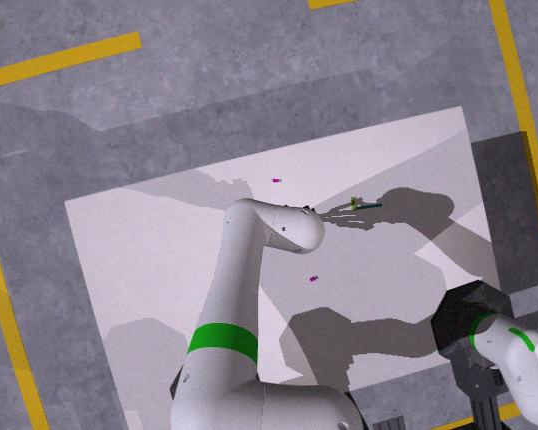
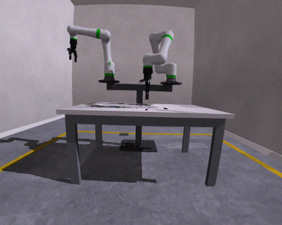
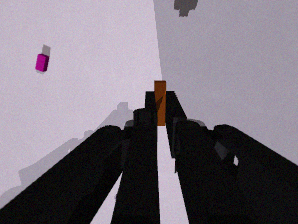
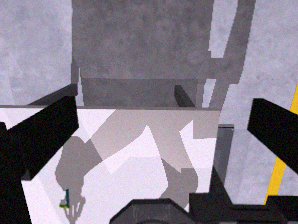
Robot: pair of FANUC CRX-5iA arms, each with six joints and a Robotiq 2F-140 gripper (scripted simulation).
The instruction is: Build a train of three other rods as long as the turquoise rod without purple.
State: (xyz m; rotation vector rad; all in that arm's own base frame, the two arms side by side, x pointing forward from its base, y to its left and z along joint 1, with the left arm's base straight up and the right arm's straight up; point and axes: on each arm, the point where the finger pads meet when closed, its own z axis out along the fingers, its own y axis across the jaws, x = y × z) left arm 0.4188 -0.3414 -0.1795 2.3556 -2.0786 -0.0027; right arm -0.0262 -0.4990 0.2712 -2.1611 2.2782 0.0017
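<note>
Right now the blue rod is 120 mm below my left hand and 20 mm to the left of it. Round my left hand: lime rod: 270 mm to the right, 120 mm below; purple rod: 190 mm to the left, 120 mm below, 10 mm ahead; orange rod: 30 mm below.
</note>
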